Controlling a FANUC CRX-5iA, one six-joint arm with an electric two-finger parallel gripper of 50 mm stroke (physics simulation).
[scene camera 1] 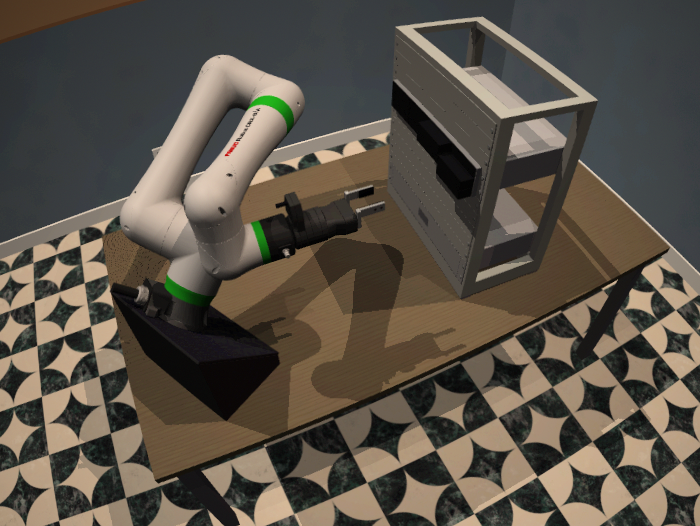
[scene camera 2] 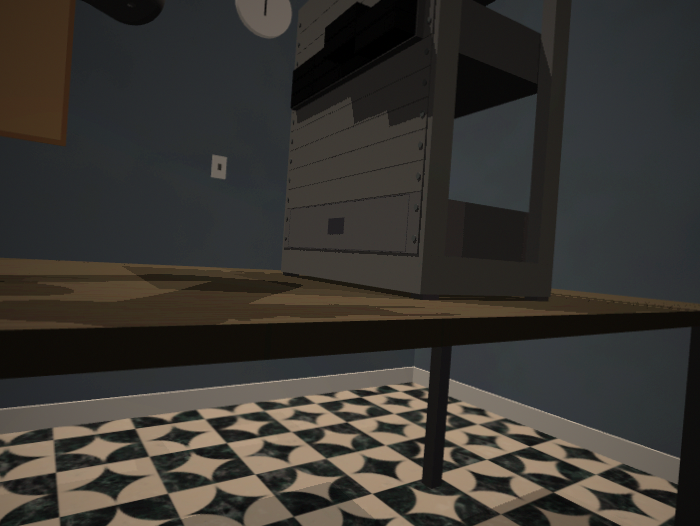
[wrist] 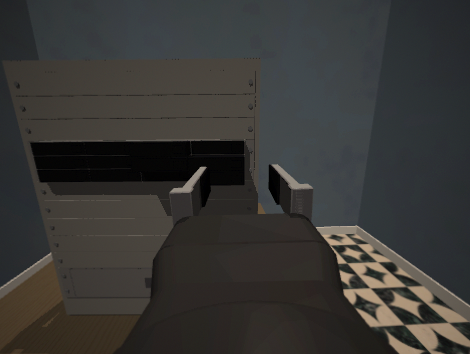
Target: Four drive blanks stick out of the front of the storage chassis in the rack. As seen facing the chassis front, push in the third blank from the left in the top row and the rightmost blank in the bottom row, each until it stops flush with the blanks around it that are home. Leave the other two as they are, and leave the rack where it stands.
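Where they show: gripper, fingertip midpoint: (scene camera 1: 378, 197) (wrist: 239, 178); arm's base at its link origin: (scene camera 1: 178, 316).
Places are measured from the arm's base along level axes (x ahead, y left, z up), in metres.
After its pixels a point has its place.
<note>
The rack (scene camera 1: 537, 61) {x 0.995, y 0.232, z 0.422 m} (scene camera 2: 438, 169) {x 0.775, y -0.001, z -0.011 m} (wrist: 135, 80) {x 0.726, y 0.242, z 0.384 m} stands upright on the table. The black storage chassis (scene camera 1: 404, 107) {x 0.695, y 0.386, z 0.219 m} (scene camera 2: 311, 84) {x 0.696, y 0.360, z 0.205 m} (wrist: 65, 162) {x 0.692, y 0.399, z 0.224 m} crosses its front. In scene camera 1 one protruding blank area (scene camera 1: 435, 138) {x 0.691, y 0.162, z 0.265 m} lies right of the chassis middle, and another protruding blank area (scene camera 1: 457, 175) {x 0.703, y 0.047, z 0.237 m} lies at the right end. Dark faces hide most seams; I cannot tell exactly how far each blank stands out. My gripper (scene camera 1: 378, 197) {x 0.499, y 0.012, z 0.245 m} (wrist: 239, 178) {x 0.499, y 0.012, z 0.245 m} is open and empty, in front of the chassis's right part and apart from it. Its left finger covers a bit of the chassis's lower edge in the wrist view.
Grey filler panels (scene camera 1: 435, 93) {x 0.724, y 0.257, z 0.336 m} (scene camera 2: 350, 141) {x 0.729, y 0.214, z 0.064 m} (wrist: 110, 227) {x 0.714, y 0.341, z 0.066 m} lie above and below the chassis. The table (scene camera 1: 198, 441) {x -0.026, y -0.246, z -0.196 m} (scene camera 2: 169, 316) {x 0.422, y -0.184, z -0.196 m} (wrist: 22, 320) {x 0.675, y 0.607, z -0.196 m} carries the rack and my black wedge-shaped base (scene camera 1: 186, 353) {x 0.030, y -0.175, z 0.092 m}. Walls stand behind the rack. A clock (scene camera 2: 264, 19) hangs on the wall.
</note>
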